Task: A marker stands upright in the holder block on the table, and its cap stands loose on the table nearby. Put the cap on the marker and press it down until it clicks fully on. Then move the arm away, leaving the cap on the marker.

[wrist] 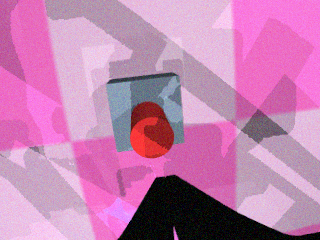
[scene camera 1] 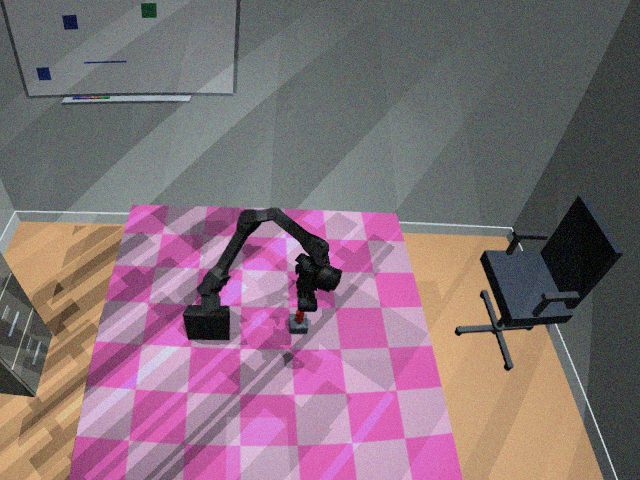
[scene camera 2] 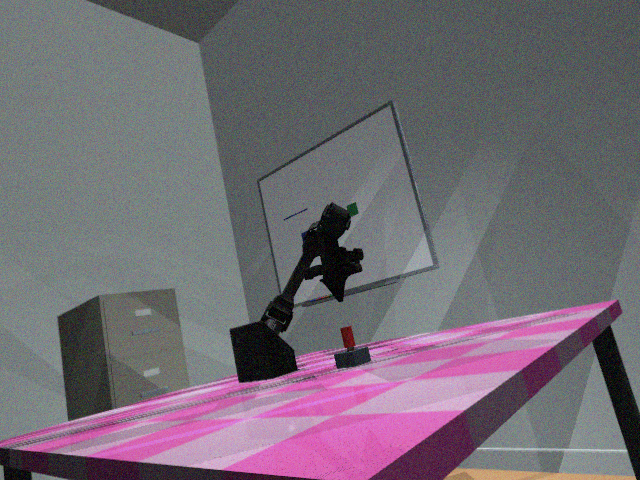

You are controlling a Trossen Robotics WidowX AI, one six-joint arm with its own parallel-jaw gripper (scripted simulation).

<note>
The gripper (scene camera 2: 340,301) is shut, holding nothing. Also in view: a red cap (wrist: 151,135).
The gripper also shows in the wrist view (wrist: 166,185) and in scene camera 1 (scene camera 1: 303,301).
</note>
